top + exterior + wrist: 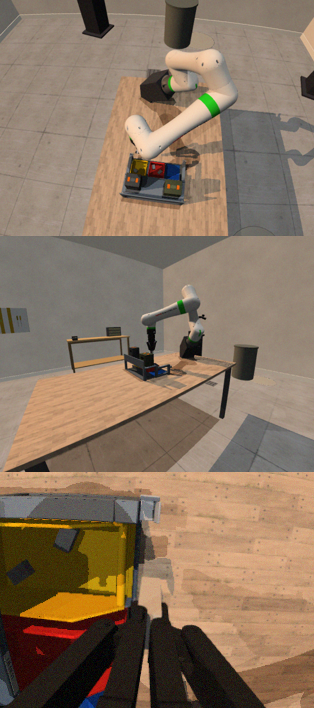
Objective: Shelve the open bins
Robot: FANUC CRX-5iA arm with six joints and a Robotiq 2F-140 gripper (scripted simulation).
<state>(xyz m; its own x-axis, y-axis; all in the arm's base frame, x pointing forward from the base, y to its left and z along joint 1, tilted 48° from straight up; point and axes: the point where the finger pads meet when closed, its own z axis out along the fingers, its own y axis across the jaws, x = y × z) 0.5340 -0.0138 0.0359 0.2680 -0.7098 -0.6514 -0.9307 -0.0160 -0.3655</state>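
My hand is 110 mm short of the yellow bin, 30 mm to the right of it and 90 mm above it. The rest, counted from my hand: red bin (80 mm ahead, 140 mm to the left, 90 mm below); red mark (80 mm ahead, 140 mm to the left, 130 mm below); yellow mark (110 mm ahead, 30 mm to the left, 130 mm below).
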